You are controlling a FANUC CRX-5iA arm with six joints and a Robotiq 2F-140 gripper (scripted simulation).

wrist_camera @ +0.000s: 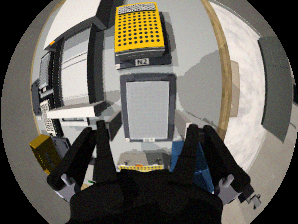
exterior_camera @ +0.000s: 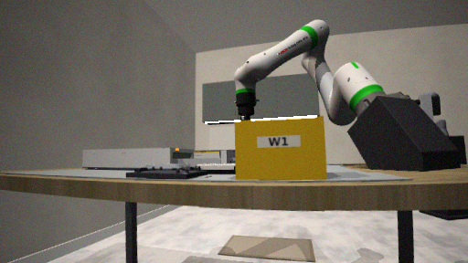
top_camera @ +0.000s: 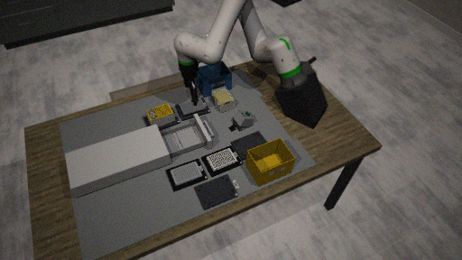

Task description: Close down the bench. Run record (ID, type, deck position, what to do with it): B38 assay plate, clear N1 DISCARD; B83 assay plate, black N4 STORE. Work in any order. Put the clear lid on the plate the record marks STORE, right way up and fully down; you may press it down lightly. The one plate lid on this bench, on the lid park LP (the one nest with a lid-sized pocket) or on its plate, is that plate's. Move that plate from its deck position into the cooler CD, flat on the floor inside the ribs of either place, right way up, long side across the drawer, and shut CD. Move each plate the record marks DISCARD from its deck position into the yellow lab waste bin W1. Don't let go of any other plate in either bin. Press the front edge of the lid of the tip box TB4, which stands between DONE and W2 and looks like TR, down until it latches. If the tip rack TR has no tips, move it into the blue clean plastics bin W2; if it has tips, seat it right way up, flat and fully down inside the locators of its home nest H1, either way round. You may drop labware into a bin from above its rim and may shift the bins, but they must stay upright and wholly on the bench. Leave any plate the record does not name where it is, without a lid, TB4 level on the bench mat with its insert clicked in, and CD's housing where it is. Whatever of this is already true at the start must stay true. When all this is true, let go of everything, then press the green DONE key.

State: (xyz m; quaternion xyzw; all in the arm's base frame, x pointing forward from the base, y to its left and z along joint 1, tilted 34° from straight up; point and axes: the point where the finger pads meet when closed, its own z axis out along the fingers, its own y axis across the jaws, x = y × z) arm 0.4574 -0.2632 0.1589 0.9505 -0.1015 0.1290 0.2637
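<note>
The clear lid is 5 cm below my hand. Round my hand: yellow tip rack TR (17 cm ahead, 4 cm to the right, 2 cm below); then black plate (6 cm below); then blue bin W2 (20 cm behind, 8 cm to the right, 4 cm below).
</note>
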